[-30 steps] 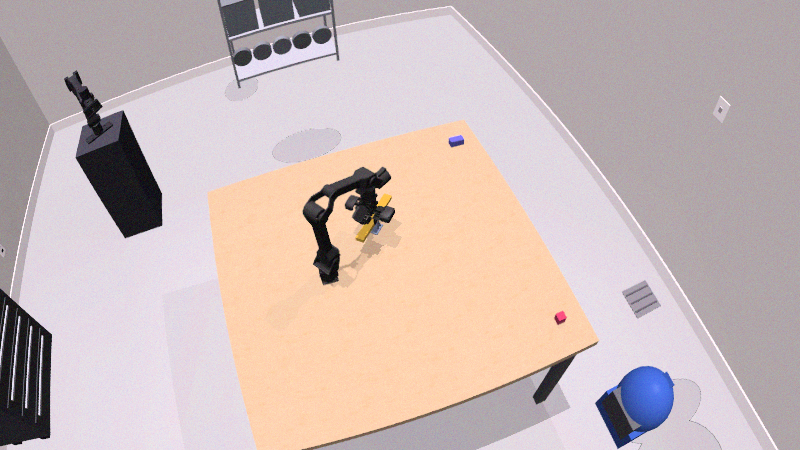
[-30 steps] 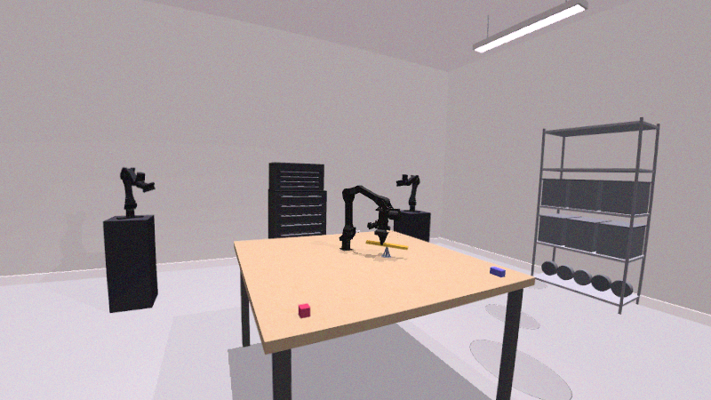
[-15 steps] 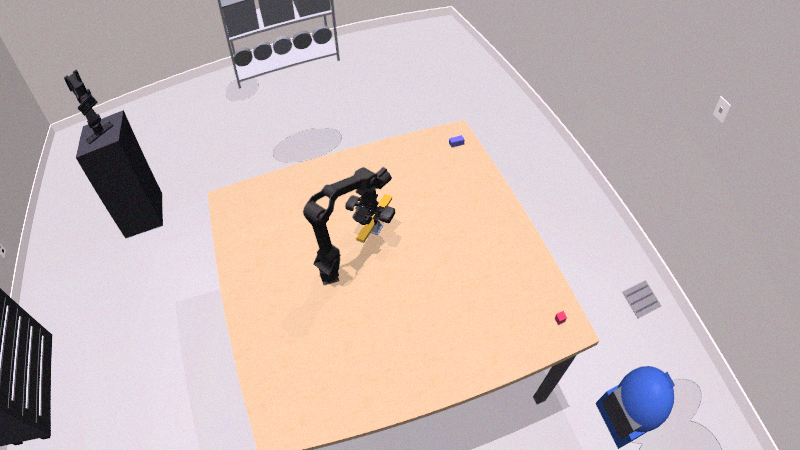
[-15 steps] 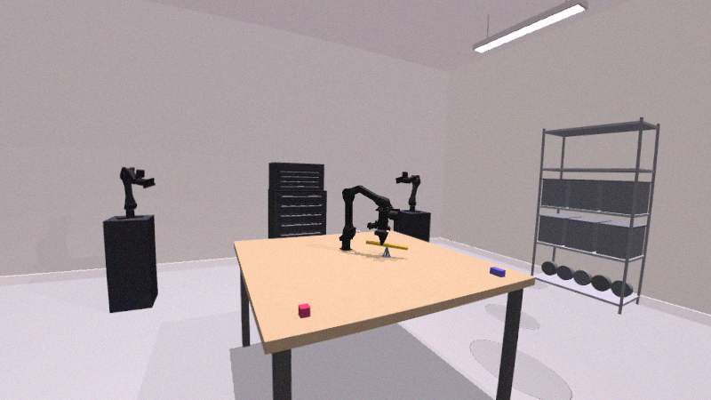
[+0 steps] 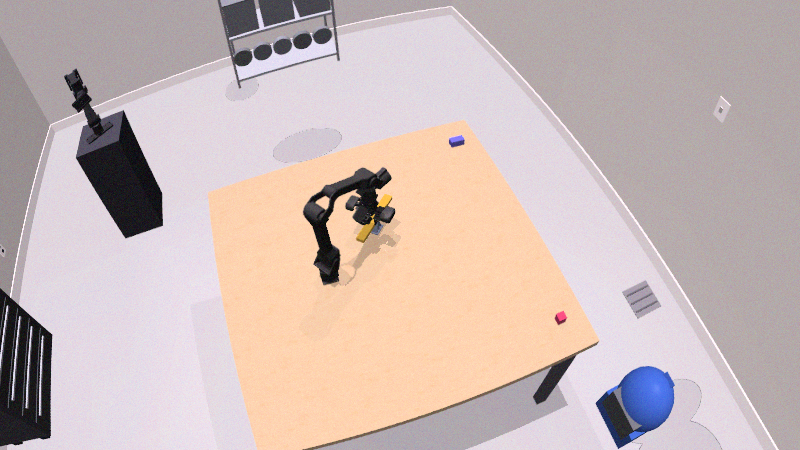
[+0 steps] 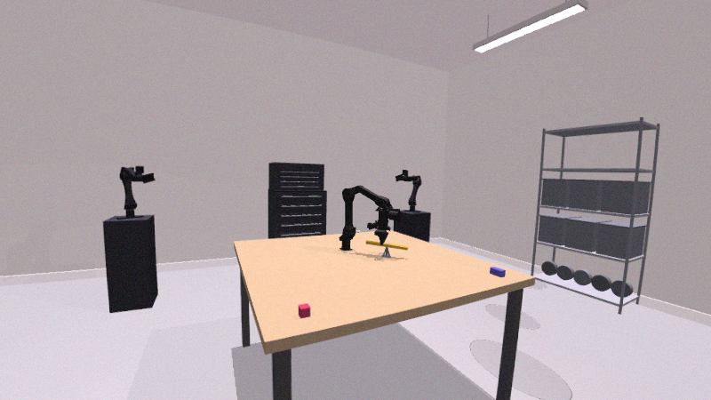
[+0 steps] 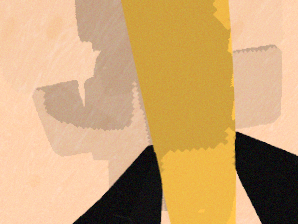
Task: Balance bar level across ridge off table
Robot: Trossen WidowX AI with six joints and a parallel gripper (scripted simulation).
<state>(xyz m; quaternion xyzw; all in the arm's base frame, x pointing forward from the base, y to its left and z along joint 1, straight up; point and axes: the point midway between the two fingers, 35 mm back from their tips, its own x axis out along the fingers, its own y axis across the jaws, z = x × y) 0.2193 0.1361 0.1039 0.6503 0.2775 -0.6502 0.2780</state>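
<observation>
The bar is 20 mm ahead of my gripper tip and 20 mm to the left of it. Round my gripper tip: blue block 520 mm ahead, 360 mm to the left, 50 mm below; then red block 520 mm ahead, 640 mm to the right, 50 mm below.
</observation>
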